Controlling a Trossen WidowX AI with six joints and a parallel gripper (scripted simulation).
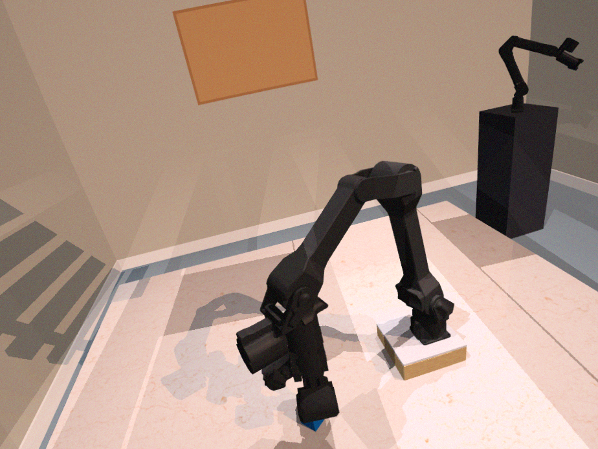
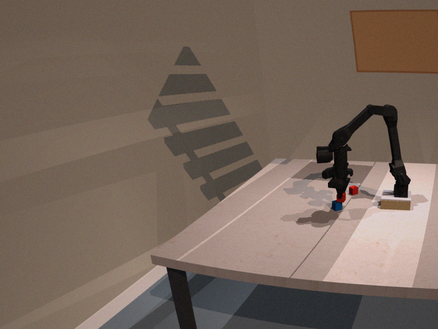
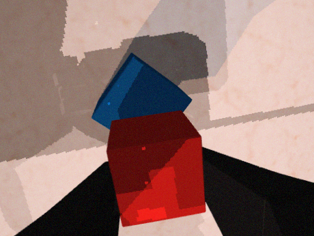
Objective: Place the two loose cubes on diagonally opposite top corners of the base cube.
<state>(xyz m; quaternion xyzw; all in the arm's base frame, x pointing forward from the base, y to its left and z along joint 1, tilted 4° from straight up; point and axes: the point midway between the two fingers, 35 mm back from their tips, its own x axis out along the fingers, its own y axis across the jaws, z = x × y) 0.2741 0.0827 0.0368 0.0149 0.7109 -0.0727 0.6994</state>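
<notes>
The blue cube lies 4 cm below my gripper tip and 2 cm ahead of it.
</notes>
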